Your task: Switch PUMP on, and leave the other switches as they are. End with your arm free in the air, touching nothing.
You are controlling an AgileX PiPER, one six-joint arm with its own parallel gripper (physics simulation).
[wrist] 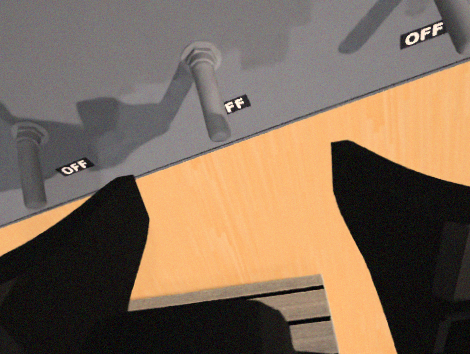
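Three grey toggle switches stand on the grey panel [165, 30] in the wrist view: a left lever [32, 175], a middle lever [207, 95] and a right lever [452, 25], cut off by the top edge. Each lever points down toward the panel's near edge, beside an OFF label. The middle lever covers part of its label [236, 104]. No PUMP label shows, so I cannot tell which switch is PUMP. My gripper [234, 182] is open, with nothing between its two black fingers. The middle lever is beyond the gap between the fingertips, apart from both.
A light wooden table top [225, 215] lies in front of the panel. A grey-brown slatted wooden piece [312, 303] lies at the bottom, partly hidden by a dark part of the gripper. Dark shadows fall across the panel around the levers.
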